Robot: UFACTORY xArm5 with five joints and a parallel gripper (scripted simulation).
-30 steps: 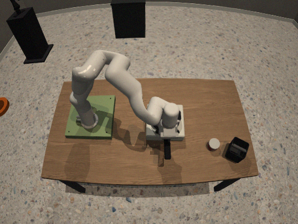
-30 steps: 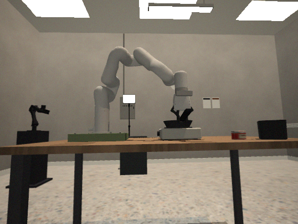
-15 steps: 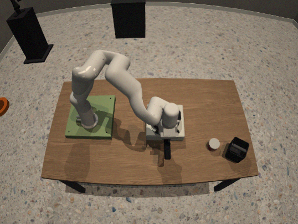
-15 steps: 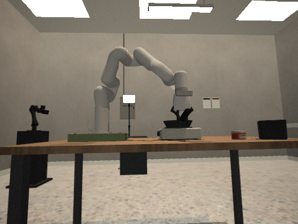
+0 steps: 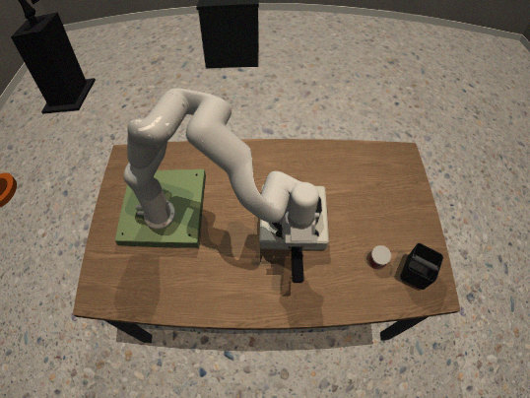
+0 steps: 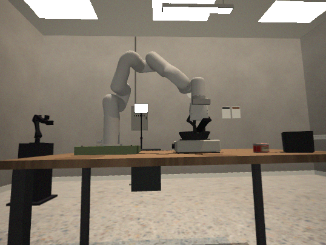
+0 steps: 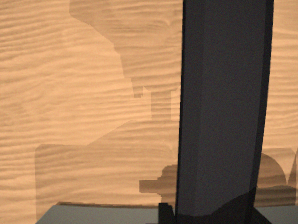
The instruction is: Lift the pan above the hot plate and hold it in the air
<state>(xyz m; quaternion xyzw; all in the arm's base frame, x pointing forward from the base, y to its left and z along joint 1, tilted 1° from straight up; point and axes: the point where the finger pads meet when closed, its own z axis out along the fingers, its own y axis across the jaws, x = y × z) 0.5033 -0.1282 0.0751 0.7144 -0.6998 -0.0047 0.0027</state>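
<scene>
My gripper is now 80 mm to the right of the black pan and 10 mm above it. From my hand the other things lie so: white lid 320 mm ahead, 10 mm to the right, 100 mm below; then white hot plate 20 mm behind, 140 mm to the left, 90 mm below; then black box 470 mm ahead, 70 mm to the right, 80 mm below.
</scene>
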